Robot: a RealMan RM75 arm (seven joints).
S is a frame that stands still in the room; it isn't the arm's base.
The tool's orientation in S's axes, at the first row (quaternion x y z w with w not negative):
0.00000 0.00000 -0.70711 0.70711
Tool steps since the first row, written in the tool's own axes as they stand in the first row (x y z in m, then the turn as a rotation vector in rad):
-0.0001 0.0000 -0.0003 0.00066 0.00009 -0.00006
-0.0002 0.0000 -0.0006 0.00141 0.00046 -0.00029
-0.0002 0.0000 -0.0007 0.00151 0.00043 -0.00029
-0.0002 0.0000 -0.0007 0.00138 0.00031 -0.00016
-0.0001 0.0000 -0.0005 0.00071 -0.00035 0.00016
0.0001 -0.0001 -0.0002 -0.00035 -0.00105 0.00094
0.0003 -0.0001 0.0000 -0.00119 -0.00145 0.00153
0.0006 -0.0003 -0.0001 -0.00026 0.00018 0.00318
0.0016 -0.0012 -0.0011 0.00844 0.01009 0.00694
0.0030 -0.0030 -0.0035 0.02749 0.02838 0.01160
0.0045 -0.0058 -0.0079 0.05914 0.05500 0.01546
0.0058 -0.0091 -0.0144 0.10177 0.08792 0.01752
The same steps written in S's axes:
0.0000 0.0001 -0.0003 0.00009 -0.00066 -0.00006
0.0000 0.0002 -0.0006 0.00046 -0.00141 -0.00029
0.0000 0.0002 -0.0007 0.00043 -0.00151 -0.00029
0.0000 0.0002 -0.0007 0.00031 -0.00138 -0.00016
0.0000 0.0001 -0.0005 -0.00035 -0.00071 0.00016
-0.0001 -0.0001 -0.0002 -0.00105 0.00035 0.00094
-0.0001 -0.0003 0.0000 -0.00145 0.00119 0.00153
-0.0003 -0.0006 -0.0001 0.00018 0.00026 0.00318
-0.0012 -0.0016 -0.0011 0.01009 -0.00844 0.00694
-0.0030 -0.0030 -0.0035 0.02838 -0.02749 0.01160
-0.0058 -0.0045 -0.0079 0.05500 -0.05914 0.01546
-0.0091 -0.0058 -0.0144 0.08792 -0.10177 0.01752

